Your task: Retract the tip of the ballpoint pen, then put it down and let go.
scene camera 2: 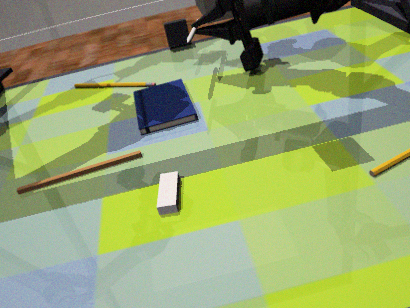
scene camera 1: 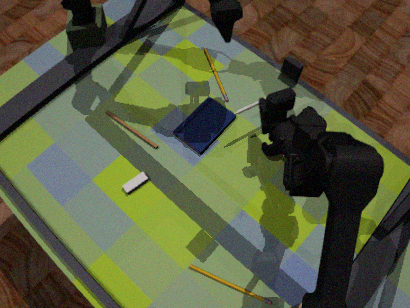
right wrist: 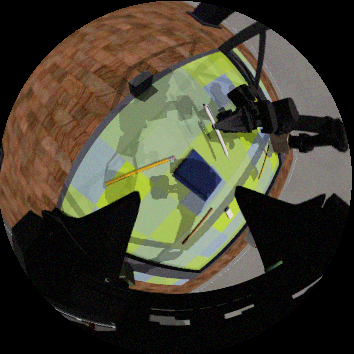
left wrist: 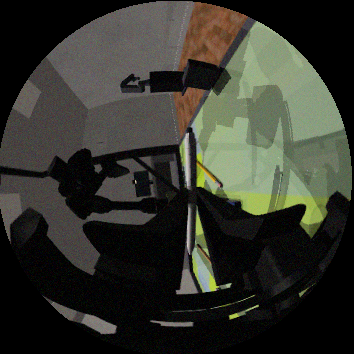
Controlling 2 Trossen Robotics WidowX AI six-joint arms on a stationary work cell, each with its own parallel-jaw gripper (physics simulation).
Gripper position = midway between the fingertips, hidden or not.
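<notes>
A brown stick (scene camera 2: 134, 155) rests on the table, and the same camera gives me my left gripper (scene camera 2: 193, 28). I find my left gripper (scene camera 1: 260, 100) again from elsewhere. In the right wrist view there is my right gripper (right wrist: 188, 193), together with my left gripper (right wrist: 213, 126). The left wrist view has a ballpoint pen (left wrist: 190, 142) in it, and it also shows me my left gripper (left wrist: 190, 191) and my right gripper (left wrist: 119, 183).
</notes>
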